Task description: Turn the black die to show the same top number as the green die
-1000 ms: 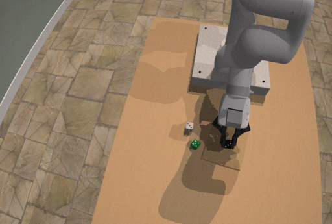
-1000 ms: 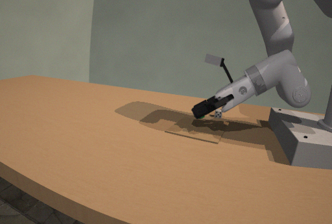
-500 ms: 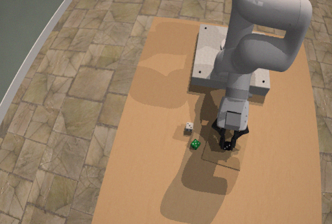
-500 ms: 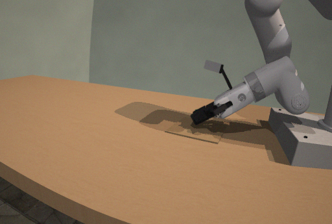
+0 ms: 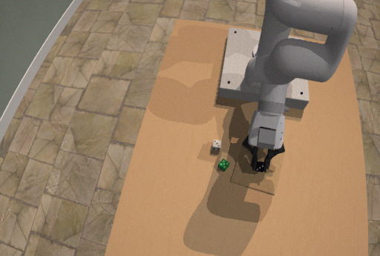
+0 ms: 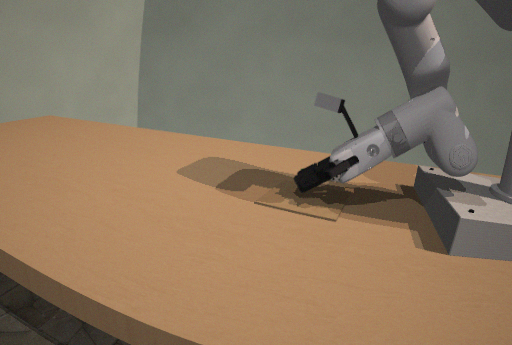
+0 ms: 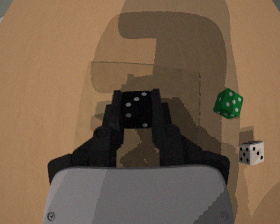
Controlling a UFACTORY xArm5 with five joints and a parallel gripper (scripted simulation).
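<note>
Now: the black die 10 mm ahead of my hand and 10 mm below it. Round my hand: tan mat (40 mm below); then green die (30 mm ahead, 100 mm to the right, 30 mm below); then white die (20 mm behind, 140 mm to the right, 30 mm below).
</note>
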